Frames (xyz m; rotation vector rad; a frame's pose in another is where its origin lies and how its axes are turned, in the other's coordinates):
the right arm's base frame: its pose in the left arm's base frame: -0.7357 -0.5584 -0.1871 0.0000 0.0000 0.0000
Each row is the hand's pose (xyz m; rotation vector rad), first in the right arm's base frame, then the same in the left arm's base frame.
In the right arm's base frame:
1: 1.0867 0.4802 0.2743 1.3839 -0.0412 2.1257
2: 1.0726 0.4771 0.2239 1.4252 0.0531 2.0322
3: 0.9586 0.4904 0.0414 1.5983 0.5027 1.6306
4: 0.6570 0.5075 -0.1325 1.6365 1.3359 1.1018
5: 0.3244 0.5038 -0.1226 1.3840 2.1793 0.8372
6: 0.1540 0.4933 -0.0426 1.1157 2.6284 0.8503
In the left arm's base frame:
1: 0.3510 -0.0782 0.0872 1.3839 -0.0412 2.1257
2: 0.3369 -0.0813 0.0368 1.4252 0.0531 2.0322
3: 0.2229 -0.0680 -0.1457 1.5983 0.5027 1.6306
4: -0.0787 -0.0509 -0.3196 1.6365 1.3359 1.1018
5: -0.4113 -0.0546 -0.3097 1.3840 2.1793 0.8372
6: -0.5817 -0.0651 -0.2297 1.1157 2.6284 0.8503

